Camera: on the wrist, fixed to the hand. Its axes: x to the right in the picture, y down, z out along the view.
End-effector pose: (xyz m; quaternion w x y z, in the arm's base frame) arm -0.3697 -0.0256 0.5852 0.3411 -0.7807 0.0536 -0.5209
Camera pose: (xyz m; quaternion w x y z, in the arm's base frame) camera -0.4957 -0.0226 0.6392 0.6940 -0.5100 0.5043 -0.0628
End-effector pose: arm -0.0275 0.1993 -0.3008 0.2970 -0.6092 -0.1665 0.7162
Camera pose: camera 0.1035 0.2270 -0.2710 0.2472 0.4500 -0.3681 -0.7752
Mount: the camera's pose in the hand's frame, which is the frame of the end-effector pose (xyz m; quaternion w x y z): -0.0163 -0.0683 -0.1178 0.6946 0.1085 -0.0818 0.7065
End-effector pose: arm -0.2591 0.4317 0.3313 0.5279 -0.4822 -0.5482 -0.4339
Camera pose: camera -0.3080 0.3037 0.3251 0.6807 -0.7004 -0.1304 0.1705
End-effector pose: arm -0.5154 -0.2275 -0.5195 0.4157 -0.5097 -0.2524 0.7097
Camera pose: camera -0.3805 -0.2130 -0.4993 0.1780 0.4292 -0.2278 -0.8557
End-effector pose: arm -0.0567 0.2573 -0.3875 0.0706 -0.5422 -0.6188 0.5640
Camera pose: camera -0.0082 0.3336 -0.2844 0.3412 0.7600 -0.0087 -0.5531
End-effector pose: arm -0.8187 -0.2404 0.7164 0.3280 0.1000 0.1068 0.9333
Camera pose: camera -0.7961 -0.2144 0.5836 0.4336 -0.2568 -0.0780 -0.8602
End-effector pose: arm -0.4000 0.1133 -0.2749 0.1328 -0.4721 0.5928 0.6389
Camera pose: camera -0.2892 0.0336 -0.2882 0.2594 -0.1575 -0.8037 -0.5119
